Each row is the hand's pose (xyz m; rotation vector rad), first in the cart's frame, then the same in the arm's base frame.
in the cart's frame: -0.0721 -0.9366 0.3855 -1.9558 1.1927 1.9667
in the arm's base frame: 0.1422 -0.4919 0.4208 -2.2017 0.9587 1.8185
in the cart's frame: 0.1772 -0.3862 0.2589 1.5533 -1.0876 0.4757
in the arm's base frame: 0.3197 0.0968 0.3657 1.6764 -1.1313 0.7081
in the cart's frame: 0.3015 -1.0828 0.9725 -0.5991 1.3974 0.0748
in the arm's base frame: 0.4251 -0.6220 1.0600 -0.6498 1.1682 0.1786
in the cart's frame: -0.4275 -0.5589 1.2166 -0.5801 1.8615 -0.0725
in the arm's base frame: -0.4089 -0.2301 1.1872 -0.6543 1.6326 0.0288
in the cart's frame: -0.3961 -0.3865 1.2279 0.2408 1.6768 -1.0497
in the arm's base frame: -0.4077 -0.0561 1.2114 0.2325 1.5363 -0.8409
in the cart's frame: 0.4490 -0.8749 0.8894 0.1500 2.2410 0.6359
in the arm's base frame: 0.5502 -0.3893 1.0144 -0.0520 2.0731 0.7648
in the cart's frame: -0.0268 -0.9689 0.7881 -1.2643 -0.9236 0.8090
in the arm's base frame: 0.1206 -0.5453 0.8232 -1.2427 -1.1945 0.7911
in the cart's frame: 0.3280 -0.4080 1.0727 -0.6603 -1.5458 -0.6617
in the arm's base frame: 0.3266 0.0406 1.1917 -0.4423 -1.7204 -0.6601
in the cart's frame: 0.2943 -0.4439 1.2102 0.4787 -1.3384 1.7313
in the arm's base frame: 0.2753 -0.0095 1.3190 0.4760 -1.5161 1.9047
